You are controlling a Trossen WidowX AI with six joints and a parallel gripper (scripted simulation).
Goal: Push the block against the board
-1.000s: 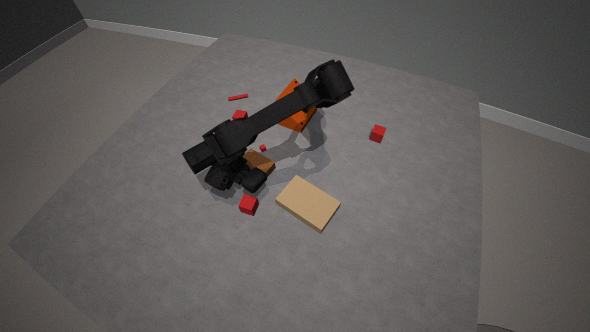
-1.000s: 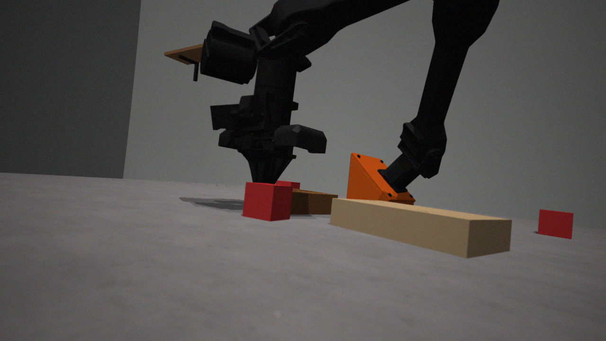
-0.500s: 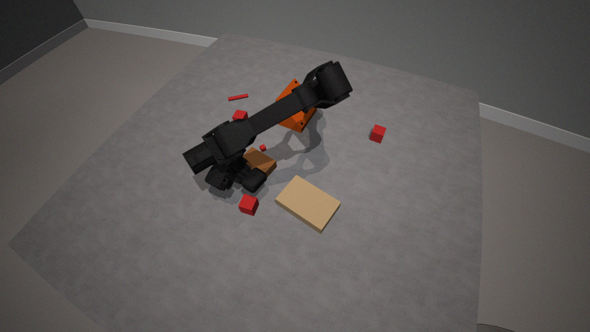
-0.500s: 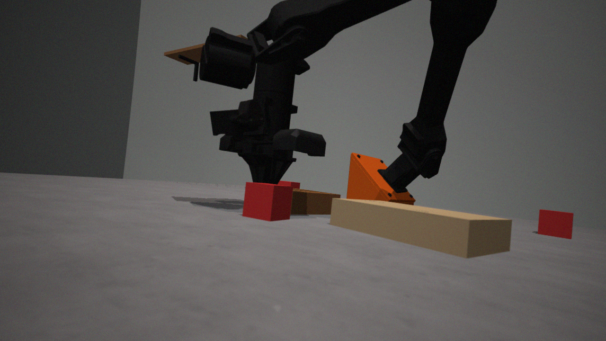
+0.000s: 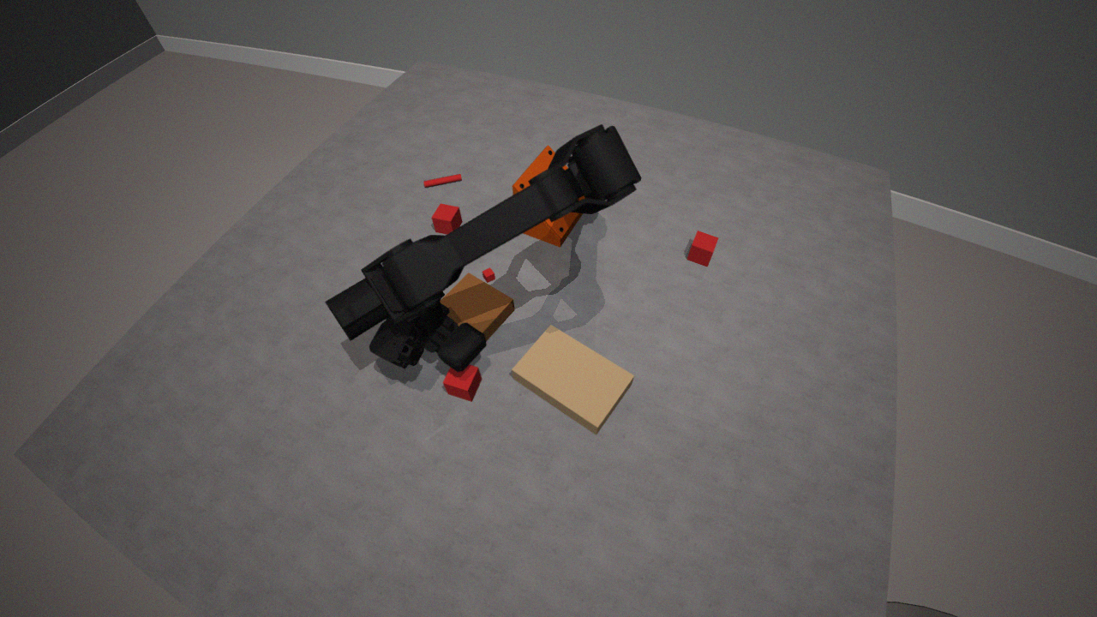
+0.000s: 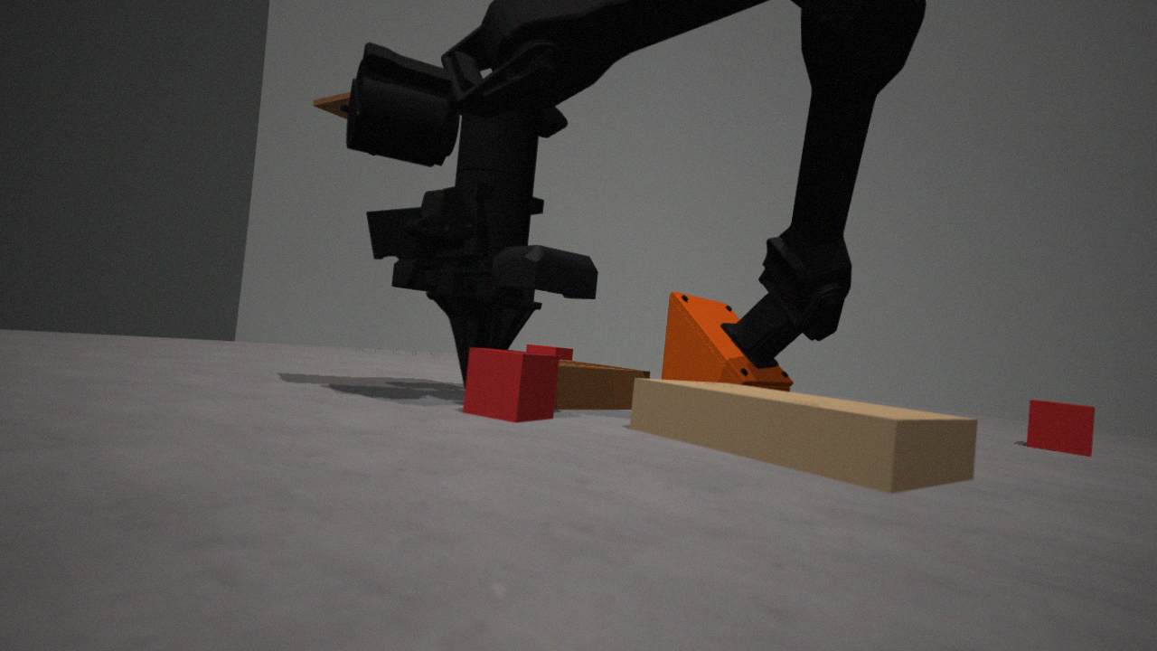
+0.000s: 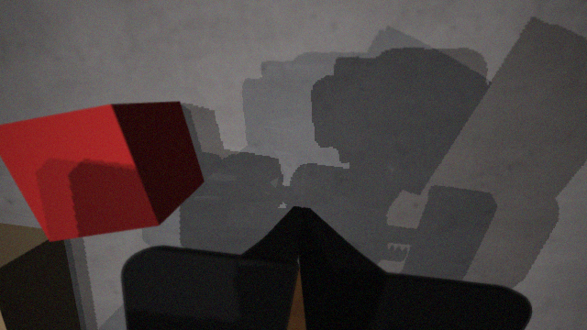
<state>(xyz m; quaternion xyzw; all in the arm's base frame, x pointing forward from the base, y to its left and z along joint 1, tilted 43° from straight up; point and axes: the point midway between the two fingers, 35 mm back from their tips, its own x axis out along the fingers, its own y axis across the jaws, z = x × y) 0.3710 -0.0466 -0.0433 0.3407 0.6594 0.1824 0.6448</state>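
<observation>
Now: the tiny red cube 17 cm behind my gripper tip. Also, from my gripper tip: red stick: 36 cm behind, 21 cm to the right; then square block: 8 cm behind, 2 cm to the left, 1 cm above; then board: 22 cm to the left, 4 cm behind, 1 cm above.
</observation>
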